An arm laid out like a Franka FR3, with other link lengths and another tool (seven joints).
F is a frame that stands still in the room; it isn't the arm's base.
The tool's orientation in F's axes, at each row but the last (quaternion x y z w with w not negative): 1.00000, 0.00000, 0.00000, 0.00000; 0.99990, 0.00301, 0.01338, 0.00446; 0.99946, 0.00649, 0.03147, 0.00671; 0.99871, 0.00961, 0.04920, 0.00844; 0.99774, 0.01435, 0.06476, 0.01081; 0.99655, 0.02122, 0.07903, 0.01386; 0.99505, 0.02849, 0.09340, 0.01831; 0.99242, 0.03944, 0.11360, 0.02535; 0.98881, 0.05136, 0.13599, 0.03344
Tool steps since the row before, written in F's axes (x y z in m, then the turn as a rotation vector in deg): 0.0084, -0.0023, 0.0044, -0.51, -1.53, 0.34; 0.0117, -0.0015, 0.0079, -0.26, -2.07, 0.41; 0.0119, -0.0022, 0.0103, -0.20, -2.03, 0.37; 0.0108, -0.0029, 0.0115, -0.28, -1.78, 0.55; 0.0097, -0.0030, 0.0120, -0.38, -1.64, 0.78; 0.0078, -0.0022, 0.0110, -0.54, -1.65, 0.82; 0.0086, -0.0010, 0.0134, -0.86, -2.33, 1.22; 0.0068, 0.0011, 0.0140, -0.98, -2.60, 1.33; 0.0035, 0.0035, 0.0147, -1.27, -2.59, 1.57
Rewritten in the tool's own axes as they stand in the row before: 0.0084, 0.0023, -0.0044, -0.51, 1.53, -0.34; 0.0119, 0.0016, -0.0076, -0.26, 2.07, -0.40; 0.0125, 0.0025, -0.0095, -0.20, 2.03, -0.36; 0.0118, 0.0033, -0.0103, -0.26, 1.78, -0.55; 0.0111, 0.0035, -0.0106, -0.33, 1.65, -0.79; 0.0093, 0.0029, -0.0096, -0.48, 1.65, -0.85; 0.0109, 0.0020, -0.0115, -0.76, 2.33, -1.29; 0.0098, 0.0002, -0.0121, -0.87, 2.60, -1.41; 0.0076, -0.0020, -0.0134, -1.09, 2.58, -1.72
